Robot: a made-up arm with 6 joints.
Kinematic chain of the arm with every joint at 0, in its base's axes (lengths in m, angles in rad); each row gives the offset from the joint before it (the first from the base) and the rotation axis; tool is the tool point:
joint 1: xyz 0 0 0.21 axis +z
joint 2: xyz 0 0 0 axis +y
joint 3: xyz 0 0 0.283 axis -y
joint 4: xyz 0 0 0 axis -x
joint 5: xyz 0.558 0 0 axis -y
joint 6: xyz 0 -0.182 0 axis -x
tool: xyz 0 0 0
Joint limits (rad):
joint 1: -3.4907..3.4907
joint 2: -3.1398..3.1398
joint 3: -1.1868..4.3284
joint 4: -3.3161..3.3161
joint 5: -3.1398..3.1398
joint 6: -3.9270..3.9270
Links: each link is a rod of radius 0.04 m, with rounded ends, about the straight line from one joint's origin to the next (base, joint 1, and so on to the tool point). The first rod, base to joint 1, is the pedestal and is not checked.
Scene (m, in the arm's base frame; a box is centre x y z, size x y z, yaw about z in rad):
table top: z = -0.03
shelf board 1: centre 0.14 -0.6 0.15 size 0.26 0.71 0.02 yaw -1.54
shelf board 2: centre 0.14 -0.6 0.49 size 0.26 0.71 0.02 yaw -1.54
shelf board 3: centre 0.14 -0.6 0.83 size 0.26 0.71 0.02 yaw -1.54
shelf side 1: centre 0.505 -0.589 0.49 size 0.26 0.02 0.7 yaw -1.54
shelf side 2: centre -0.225 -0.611 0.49 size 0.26 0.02 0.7 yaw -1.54
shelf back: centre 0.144 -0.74 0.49 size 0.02 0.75 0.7 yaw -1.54
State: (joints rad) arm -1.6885 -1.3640 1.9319 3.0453 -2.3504 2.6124
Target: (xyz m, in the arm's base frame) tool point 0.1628 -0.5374 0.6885
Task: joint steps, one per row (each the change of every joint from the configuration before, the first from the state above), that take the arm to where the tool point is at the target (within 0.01 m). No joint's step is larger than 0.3 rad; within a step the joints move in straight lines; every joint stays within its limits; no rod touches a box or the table.
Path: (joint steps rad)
1: 0.0065 0.0952 -0.2980 0.0387 0.0000 0.0000
2: 0.0065 0.0952 -0.2979 0.0387 0.0000 0.0000
3: 0.0065 0.0952 -0.2980 0.0387 0.0000 0.0000
4: 0.0065 0.0952 -0.2980 0.0386 0.0000 0.0000
5: 0.0065 0.0952 -0.2980 0.0387 0.0000 0.0000
6: 0.0064 0.0952 -0.2979 0.0387 0.0000 0.0000
7: 0.0065 0.0952 -0.2980 0.0387 0.0000 0.0000
8: 0.0139 0.2427 0.1995 0.0000 0.0000 0.0000
9: 0.0138 0.2426 0.1995 0.0000 0.0000 0.0000
10: 0.0139 0.2427 0.1995 0.0000 0.0000 0.0000

